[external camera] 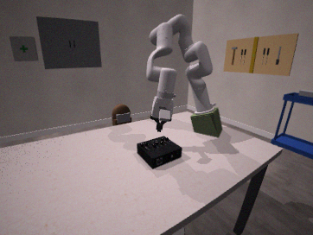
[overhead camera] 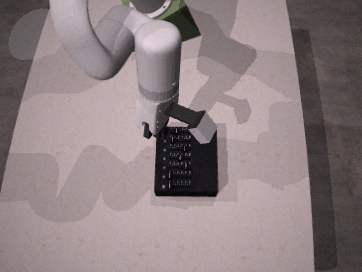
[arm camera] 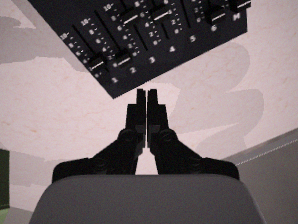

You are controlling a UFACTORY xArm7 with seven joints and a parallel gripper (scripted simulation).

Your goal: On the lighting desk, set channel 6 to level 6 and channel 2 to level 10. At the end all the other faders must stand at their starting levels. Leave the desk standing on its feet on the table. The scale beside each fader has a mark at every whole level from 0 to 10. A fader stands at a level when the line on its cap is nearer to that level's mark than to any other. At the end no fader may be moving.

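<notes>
Now: hand 50 mm above the channel 2 fader cap and 30 mm to the right of it. The rest, counted from my hand: channel 1 fader cap 50 mm below, 30 mm to the left, 30 mm behind; then channel 3 fader cap 60 mm to the left, 50 mm below, 10 mm ahead; then channel 4 fader cap 50 mm to the left, 50 mm below, 40 mm ahead.
</notes>
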